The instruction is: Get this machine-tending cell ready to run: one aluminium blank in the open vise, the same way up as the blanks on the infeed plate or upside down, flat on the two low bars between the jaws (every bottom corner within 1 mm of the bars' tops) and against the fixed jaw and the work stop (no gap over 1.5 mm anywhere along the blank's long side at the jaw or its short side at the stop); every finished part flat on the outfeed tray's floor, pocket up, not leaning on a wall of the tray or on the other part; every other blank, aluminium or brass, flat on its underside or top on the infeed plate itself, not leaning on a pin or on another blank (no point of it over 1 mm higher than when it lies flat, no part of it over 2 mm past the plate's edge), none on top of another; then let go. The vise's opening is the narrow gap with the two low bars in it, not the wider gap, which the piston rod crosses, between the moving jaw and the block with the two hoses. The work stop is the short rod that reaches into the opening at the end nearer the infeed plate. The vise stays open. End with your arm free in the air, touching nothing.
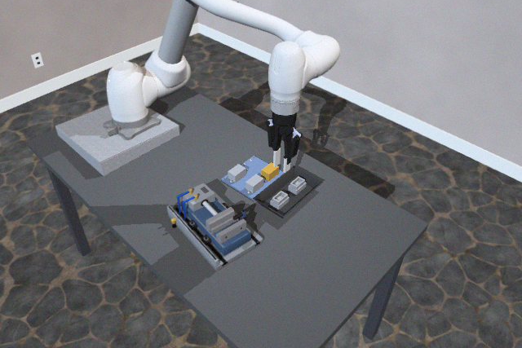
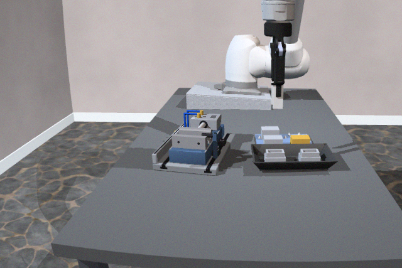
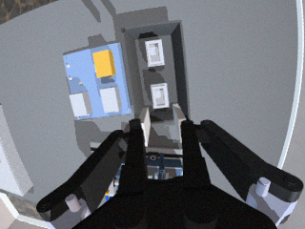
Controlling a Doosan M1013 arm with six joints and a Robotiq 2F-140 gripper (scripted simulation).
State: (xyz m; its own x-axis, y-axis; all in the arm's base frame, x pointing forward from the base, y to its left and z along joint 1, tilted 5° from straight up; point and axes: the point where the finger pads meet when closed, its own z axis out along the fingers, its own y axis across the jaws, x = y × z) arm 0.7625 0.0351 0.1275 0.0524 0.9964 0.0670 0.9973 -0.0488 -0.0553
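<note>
Now: hand 22 cm past the aluminium blank, 2 cm to the right of it and 19 cm above it. Round my hand: brass blank 12 cm behind, 10 cm to the left, 19 cm below; blue infeed plate 17 cm behind, 6 cm to the left, 21 cm below.
</note>
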